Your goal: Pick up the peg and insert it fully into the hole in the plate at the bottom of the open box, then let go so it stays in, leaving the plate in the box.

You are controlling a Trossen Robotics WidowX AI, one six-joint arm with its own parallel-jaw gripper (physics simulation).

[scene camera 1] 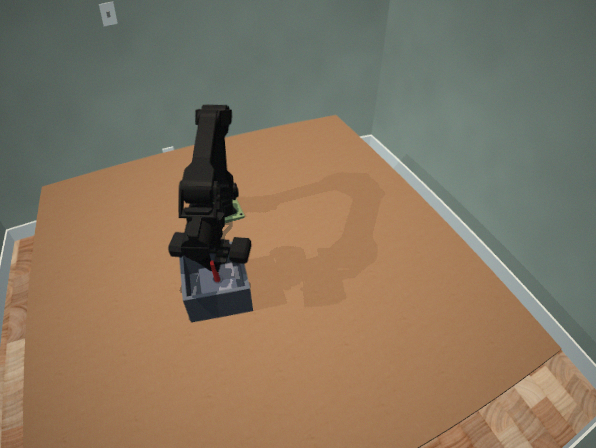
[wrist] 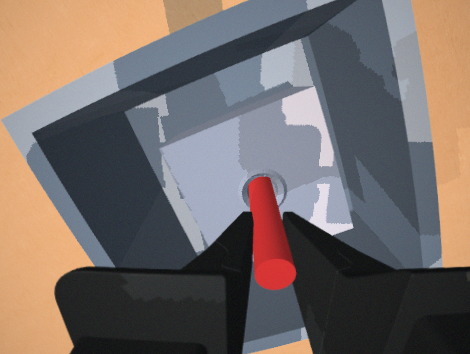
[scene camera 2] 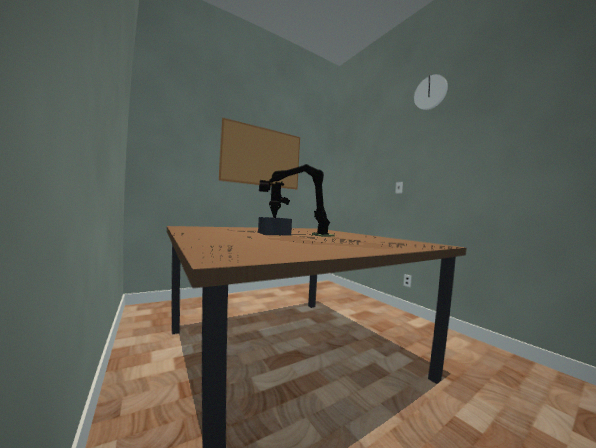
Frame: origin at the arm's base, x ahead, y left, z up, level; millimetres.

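Where they show: gripper, fingertip midpoint: (scene camera 1: 214, 270) (wrist: 266, 220); arm's base at its link origin: (scene camera 1: 223, 210) (scene camera 2: 322, 233).
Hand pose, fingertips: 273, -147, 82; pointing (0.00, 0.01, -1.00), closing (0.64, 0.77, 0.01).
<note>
Each offset is from my fingertips to the top centre of the thing, as dx, dy, dz. "spot": to the spot under its first point. Level surfaces: height alone.
A red peg @(+1, +0, +32) (scene camera 1: 215, 271) (wrist: 270, 230) is held between the fingers of my gripper (wrist: 266, 220) (scene camera 1: 212, 266) (scene camera 2: 274, 216), which is shut on it. In the wrist view the peg's far end overlaps the ringed hole @(spot: +8, +8, -35) (wrist: 280, 192) in the pale plate @(+1, +1, -33) (wrist: 200, 160); part of the hole's rim shows around it. Whether the tip is inside the hole or above it I cannot tell. Much of the peg stands clear of the plate. The plate lies at the bottom of the open grey-blue box @(-5, -4, +4) (scene camera 1: 220, 306) (scene camera 2: 275, 226) (wrist: 425, 190). The fingers are over the box opening.
The box walls stand around the plate and the peg. The box rests on the brown table @(dz -94) (scene camera 1: 350, 350) (scene camera 2: 300, 255). The arm's green base plate (scene camera 1: 237, 212) is behind the box in scene camera 1. The arm's shadow falls to the right of the box.
</note>
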